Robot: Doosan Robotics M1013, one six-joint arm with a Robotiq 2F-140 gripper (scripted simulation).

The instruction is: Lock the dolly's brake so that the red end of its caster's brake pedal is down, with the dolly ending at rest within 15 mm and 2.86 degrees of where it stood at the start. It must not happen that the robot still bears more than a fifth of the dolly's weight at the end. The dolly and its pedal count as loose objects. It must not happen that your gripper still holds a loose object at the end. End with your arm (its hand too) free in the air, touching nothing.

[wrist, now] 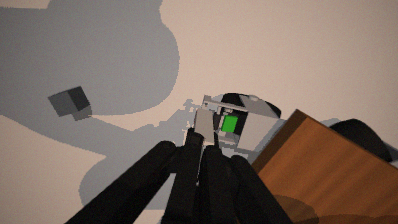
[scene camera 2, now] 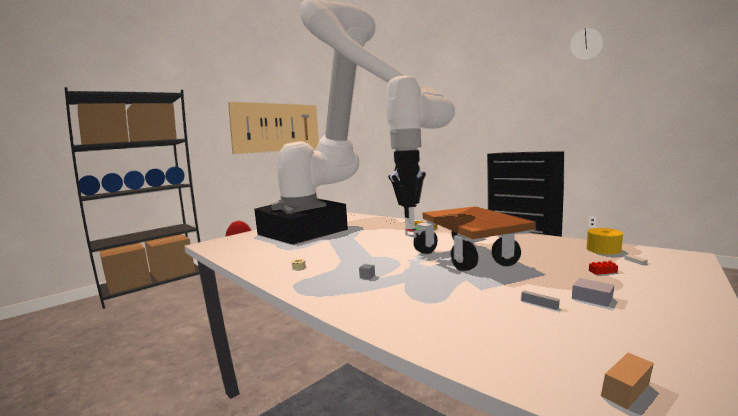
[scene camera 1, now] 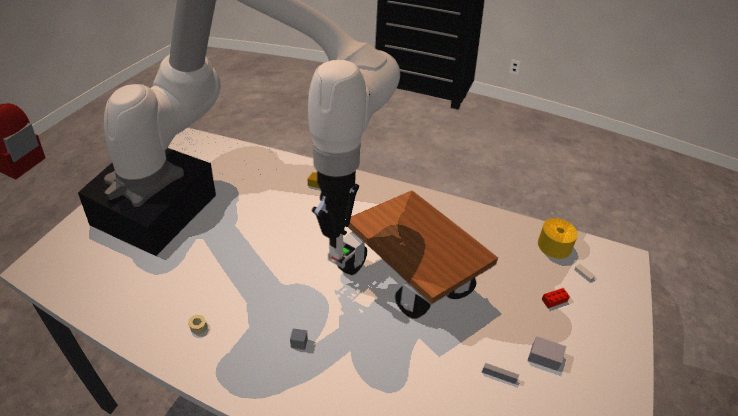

Scene:
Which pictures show the yellow cylinder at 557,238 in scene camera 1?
Scene camera 2 and scene camera 1 only.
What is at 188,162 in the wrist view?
My gripper.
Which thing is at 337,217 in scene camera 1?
My gripper.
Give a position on a grey cube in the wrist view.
70,101

